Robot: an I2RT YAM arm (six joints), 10 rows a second.
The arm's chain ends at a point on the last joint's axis. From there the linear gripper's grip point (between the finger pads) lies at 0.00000 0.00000 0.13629 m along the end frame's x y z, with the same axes.
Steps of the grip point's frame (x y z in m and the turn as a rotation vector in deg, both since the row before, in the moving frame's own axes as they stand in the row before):
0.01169 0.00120 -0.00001 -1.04 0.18 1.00
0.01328 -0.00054 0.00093 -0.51 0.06 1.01
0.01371 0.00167 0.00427 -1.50 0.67 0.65
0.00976 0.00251 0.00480 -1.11 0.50 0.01
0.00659 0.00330 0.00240 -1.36 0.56 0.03
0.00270 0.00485 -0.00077 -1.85 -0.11 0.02
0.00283 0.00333 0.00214 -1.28 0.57 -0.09
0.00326 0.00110 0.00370 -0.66 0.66 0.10
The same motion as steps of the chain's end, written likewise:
0.01128 -0.00128 0.00001 -1.04 0.18 1.00
0.01315 -0.00175 0.00094 -0.51 0.06 1.01
0.01214 -0.00191 0.00433 -1.50 0.67 0.65
0.00857 -0.00013 0.00483 -1.11 0.50 0.01
0.00526 0.00006 0.00244 -1.36 0.56 0.03
0.00296 0.00045 -0.00070 -1.85 -0.11 0.02
0.00147 0.00029 0.00218 -1.28 0.57 -0.09
0.00169 -0.00047 0.00372 -0.66 0.66 0.10

